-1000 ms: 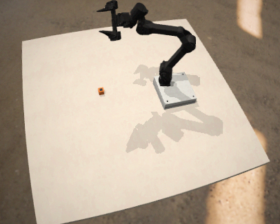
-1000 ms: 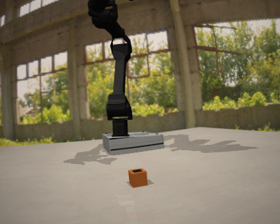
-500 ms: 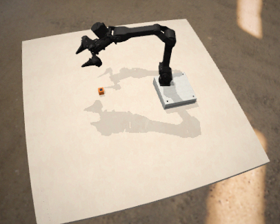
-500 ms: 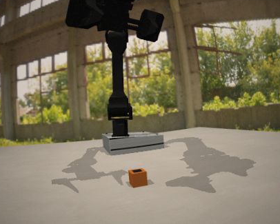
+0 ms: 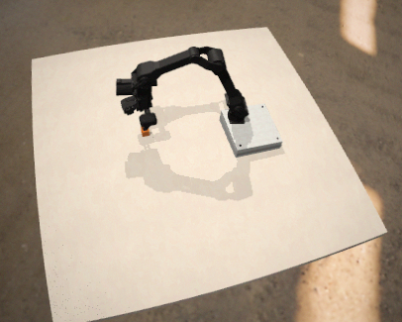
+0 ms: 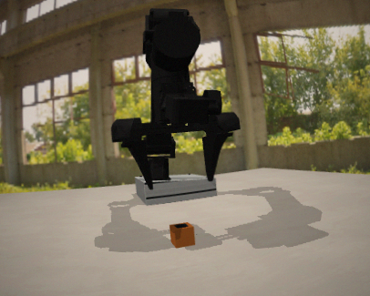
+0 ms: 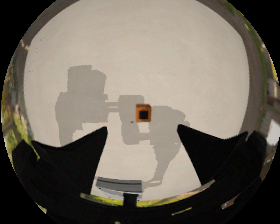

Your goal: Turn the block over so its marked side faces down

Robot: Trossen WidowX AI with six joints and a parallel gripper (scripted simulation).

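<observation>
My gripper tip is 1 cm to the left of the orange block and 7 cm above it.
</observation>
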